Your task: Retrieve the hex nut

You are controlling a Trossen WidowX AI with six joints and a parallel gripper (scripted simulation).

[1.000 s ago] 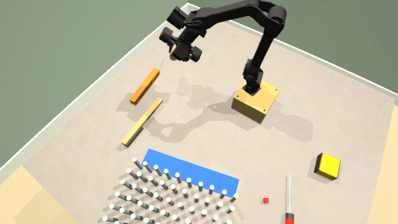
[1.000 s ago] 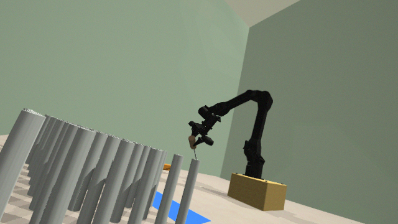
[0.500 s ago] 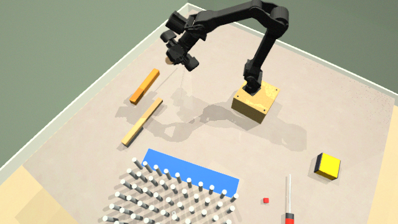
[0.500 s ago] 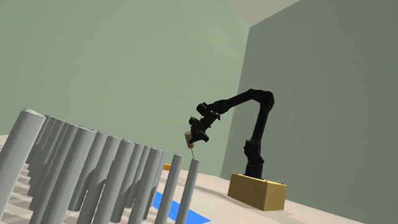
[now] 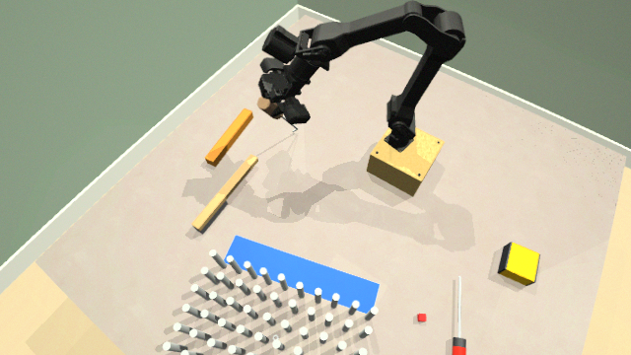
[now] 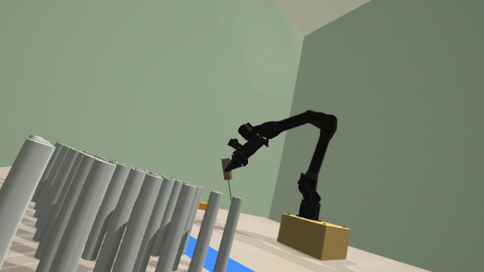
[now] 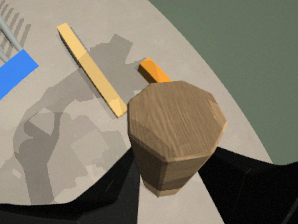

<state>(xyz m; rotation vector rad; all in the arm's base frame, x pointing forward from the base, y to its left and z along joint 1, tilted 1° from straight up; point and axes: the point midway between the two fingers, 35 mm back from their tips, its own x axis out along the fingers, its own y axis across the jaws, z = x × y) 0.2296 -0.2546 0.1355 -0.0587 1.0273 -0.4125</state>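
My gripper tip is now 33 cm to the right of the blue taped strip, 20 cm short of it and 20 cm above it. Also, from my gripper tip: wooden-handled tool: 9 cm below, 5 cm behind, 1 cm to the right; red cube: 62 cm to the left, 19 cm below, 7 cm ahead; orange bar: 18 cm below, 14 cm to the right, 7 cm ahead.
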